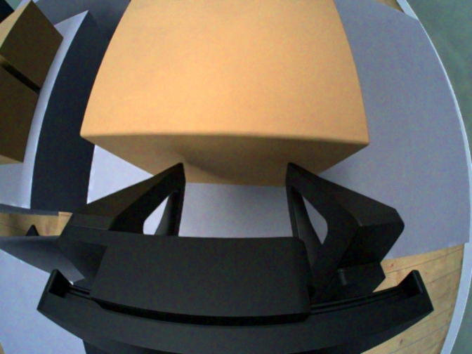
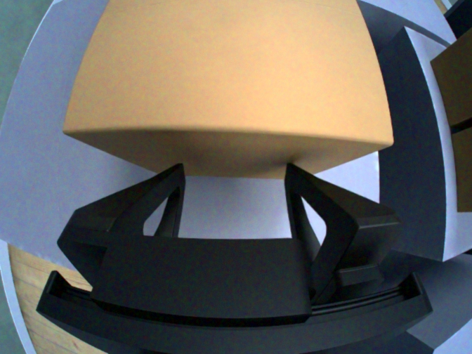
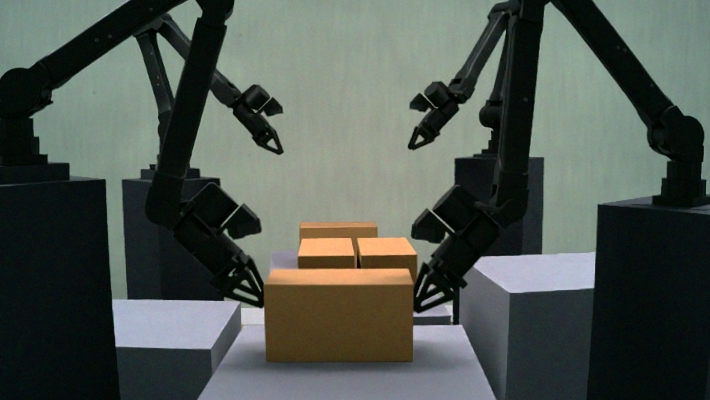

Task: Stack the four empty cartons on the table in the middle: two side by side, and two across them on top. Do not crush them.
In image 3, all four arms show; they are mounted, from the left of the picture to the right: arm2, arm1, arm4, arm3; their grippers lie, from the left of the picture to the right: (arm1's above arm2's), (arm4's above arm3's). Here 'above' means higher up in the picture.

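The nearest carton point(image 1: 225, 75) point(image 2: 225, 75) point(image 3: 339, 320) stands upright on the near table point(image 1: 415, 100) point(image 2: 30, 150) point(image 3: 350, 385). Arm2's gripper point(image 1: 235, 167) point(image 3: 262, 302) is open, its fingertips against the carton's left end. Arm3's gripper point(image 2: 235, 167) point(image 3: 416, 307) is open, its fingertips against the right end. Behind, a left carton point(image 1: 15, 110) point(image 2: 457, 80) point(image 3: 326, 255) and a right carton point(image 1: 37, 45) point(image 2: 465, 170) point(image 3: 387, 255) stand side by side with a narrow gap. A far carton point(image 3: 338, 230) is partly hidden. Arm1's gripper point(image 3: 281, 151) and arm4's gripper point(image 3: 411, 147) hang high; their finger openings are unclear.
A pale block point(image 3: 170, 325) stands left of the near table, and a taller pale block point(image 3: 540, 275) stands at the right. Dark pedestals point(image 3: 50, 275) point(image 3: 650, 300) carry arm2 and arm3. Arm2's and arm3's forearms come down on either side of the cartons.
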